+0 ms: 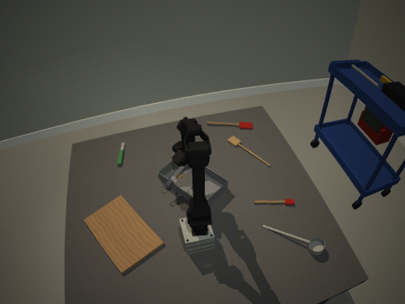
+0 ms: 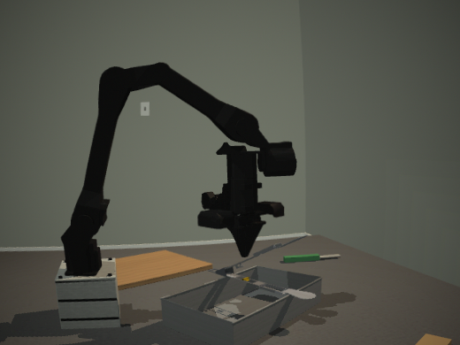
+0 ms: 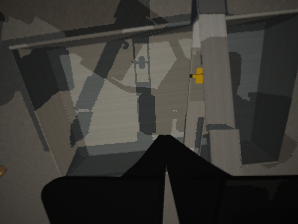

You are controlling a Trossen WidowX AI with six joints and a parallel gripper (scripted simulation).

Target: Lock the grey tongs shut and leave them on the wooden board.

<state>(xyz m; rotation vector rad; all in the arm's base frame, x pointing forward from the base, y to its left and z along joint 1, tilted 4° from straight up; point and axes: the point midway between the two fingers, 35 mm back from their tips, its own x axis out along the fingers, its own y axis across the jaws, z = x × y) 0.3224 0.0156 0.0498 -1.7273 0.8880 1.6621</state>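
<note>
The grey roasting tin is 100 mm below my gripper tip. Also, from my gripper tip: yellow mark: 10 mm ahead, 60 mm to the left, 70 mm below; then wooden board: 260 mm behind, 350 mm to the left, 120 mm below.
</note>
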